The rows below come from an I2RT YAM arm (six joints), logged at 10 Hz.
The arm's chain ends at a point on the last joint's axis. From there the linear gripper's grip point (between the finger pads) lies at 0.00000 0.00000 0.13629 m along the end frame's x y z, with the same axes.
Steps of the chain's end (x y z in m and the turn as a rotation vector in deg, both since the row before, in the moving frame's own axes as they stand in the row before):
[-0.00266, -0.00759, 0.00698, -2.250, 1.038, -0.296]
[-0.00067, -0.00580, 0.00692, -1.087, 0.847, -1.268]
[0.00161, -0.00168, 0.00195, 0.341, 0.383, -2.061]
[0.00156, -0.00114, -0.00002, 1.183, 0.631, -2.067]
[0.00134, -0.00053, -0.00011, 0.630, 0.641, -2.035]
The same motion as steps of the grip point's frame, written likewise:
[-0.00018, -0.00225, 0.00685, -2.250, 1.038, -0.296]
[0.00137, -0.00324, 0.00688, -1.087, 0.847, -1.268]
[0.00251, -0.00251, 0.00194, 0.341, 0.383, -2.061]
[0.00301, -0.00398, -0.00006, 1.183, 0.631, -2.067]
[0.00284, -0.00206, -0.00013, 0.630, 0.641, -2.035]

